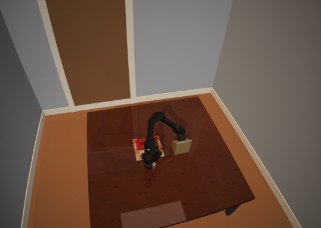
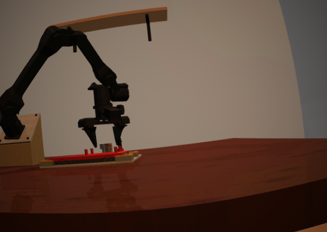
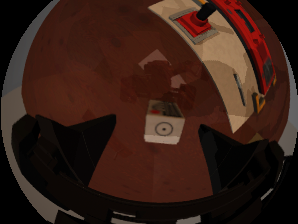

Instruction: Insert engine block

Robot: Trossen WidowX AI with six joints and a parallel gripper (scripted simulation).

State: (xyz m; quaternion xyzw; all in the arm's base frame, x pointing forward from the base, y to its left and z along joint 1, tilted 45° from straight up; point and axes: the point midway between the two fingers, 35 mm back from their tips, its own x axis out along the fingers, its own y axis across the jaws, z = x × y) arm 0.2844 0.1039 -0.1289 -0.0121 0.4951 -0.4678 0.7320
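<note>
The engine block is 1 cm below my gripper tip and 1 cm behind it. Also, from my gripper tip: black post 11 cm to the right, 8 cm ahead.
</note>
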